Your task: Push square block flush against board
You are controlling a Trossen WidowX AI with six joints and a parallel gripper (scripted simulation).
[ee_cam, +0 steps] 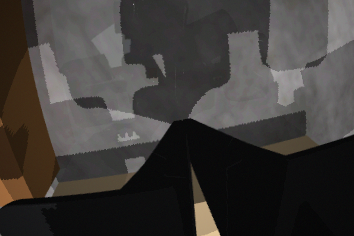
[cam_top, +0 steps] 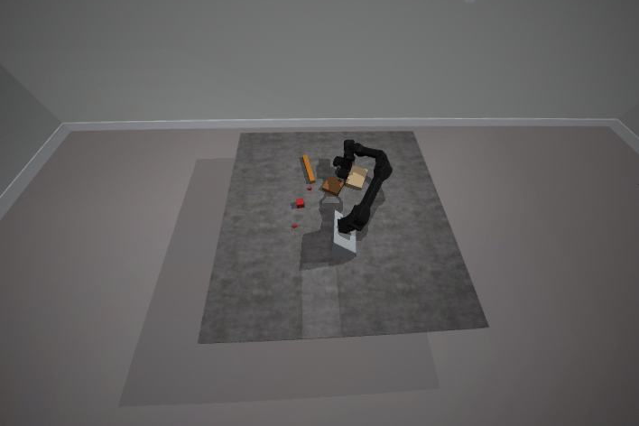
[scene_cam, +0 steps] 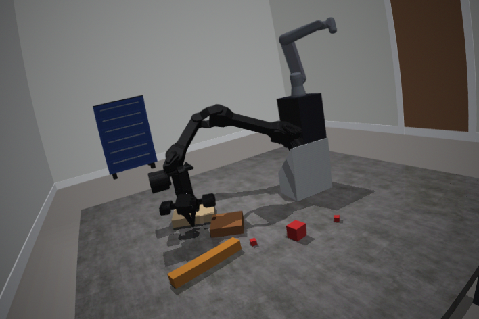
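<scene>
The tan block lies 7 cm to the right of my gripper tip, 3 cm behind it and 1 cm above it. Also, from my gripper tip: brown square block: 9 cm to the left, 9 cm behind, 1 cm above; orange board: 23 cm to the left, 5 cm ahead, 1 cm above; red cube: 29 cm to the left, 21 cm behind, 1 cm above.
</scene>
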